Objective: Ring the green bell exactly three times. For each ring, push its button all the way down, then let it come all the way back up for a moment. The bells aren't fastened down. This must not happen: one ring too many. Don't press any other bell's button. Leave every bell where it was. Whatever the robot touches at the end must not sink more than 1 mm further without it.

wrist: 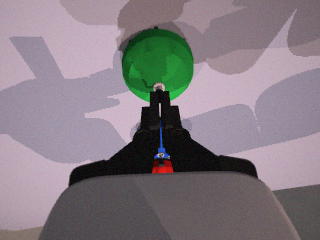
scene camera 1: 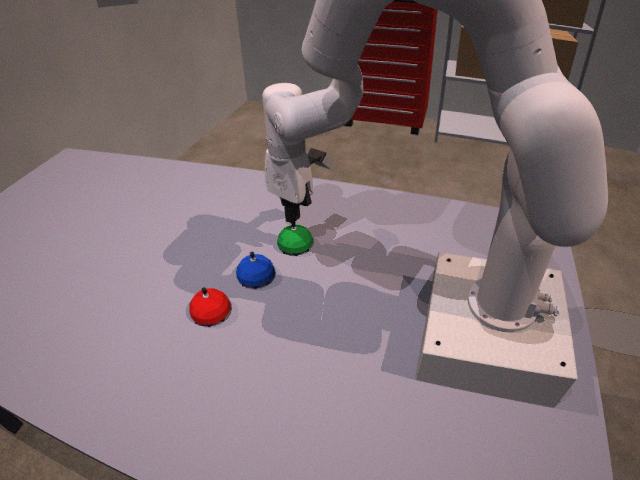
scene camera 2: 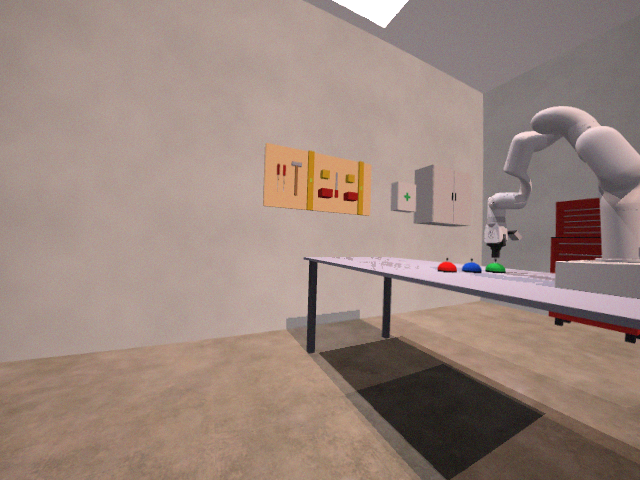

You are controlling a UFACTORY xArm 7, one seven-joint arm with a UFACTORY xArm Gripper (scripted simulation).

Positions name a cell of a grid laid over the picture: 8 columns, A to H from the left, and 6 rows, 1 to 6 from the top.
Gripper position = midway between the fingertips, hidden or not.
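Observation:
There's a green bell (scene camera 1: D4) here, and the wrist view shows me that green bell (wrist: D2) as well. I can also see a blue bell (scene camera 1: D4) and a red bell (scene camera 1: C4). As for my gripper (scene camera 1: D3), it's there in the wrist view too, my gripper (wrist: D3), and scene camera 2 gives me another look at the gripper (scene camera 2: G4).

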